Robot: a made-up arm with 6 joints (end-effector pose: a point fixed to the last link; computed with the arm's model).
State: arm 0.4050 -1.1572 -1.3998 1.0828 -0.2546 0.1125
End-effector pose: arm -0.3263 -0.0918 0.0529 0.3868 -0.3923 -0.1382 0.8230
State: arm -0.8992 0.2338 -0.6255 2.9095 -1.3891 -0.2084
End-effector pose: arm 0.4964 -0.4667 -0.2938 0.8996 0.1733 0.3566 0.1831
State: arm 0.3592 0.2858 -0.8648 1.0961 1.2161 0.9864
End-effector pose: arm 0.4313 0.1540 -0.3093 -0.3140 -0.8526 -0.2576 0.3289
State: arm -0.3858 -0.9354 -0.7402 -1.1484 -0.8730 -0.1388
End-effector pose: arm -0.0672 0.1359 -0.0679 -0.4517 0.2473 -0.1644 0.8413
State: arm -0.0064 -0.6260 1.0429 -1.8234 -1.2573 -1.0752
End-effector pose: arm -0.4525 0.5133 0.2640 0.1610 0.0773 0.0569 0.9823
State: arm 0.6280 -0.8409 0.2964 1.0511 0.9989 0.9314
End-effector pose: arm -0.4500 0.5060 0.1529 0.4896 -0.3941 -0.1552 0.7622
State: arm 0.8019 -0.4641 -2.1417 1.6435 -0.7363 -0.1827
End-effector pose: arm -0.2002 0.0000 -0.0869 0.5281 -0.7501 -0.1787 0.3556
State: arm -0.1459 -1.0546 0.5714 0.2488 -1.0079 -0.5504
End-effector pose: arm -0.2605 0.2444 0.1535 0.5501 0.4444 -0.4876 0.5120
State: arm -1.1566 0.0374 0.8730 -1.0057 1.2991 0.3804
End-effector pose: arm 0.1537 -0.3214 -0.2433 0.0335 -0.0684 0.9789 0.1894
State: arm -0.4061 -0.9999 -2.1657 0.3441 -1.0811 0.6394
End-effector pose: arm -0.1596 0.0632 0.4792 -0.4346 -0.0660 -0.1821 0.8795
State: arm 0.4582 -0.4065 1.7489 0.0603 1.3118 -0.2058
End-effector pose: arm -0.5053 0.5903 0.2737 -0.9105 0.3840 0.1469 0.0437
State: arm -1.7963 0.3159 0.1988 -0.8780 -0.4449 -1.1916
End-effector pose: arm 0.1277 -0.6760 0.0173 -0.2948 -0.2620 0.3982 0.8282
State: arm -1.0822 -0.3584 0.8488 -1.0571 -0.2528 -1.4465
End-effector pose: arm -0.3672 -0.1265 -0.2617 0.2251 -0.0593 -0.0210 0.9723
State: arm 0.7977 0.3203 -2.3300 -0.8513 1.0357 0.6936
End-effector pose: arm -0.0800 0.1796 0.0868 -0.6490 0.1640 -0.0818 0.7384
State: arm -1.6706 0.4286 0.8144 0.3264 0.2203 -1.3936
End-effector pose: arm 0.0018 -0.7028 -0.1666 0.5375 -0.1455 0.0656 0.8281
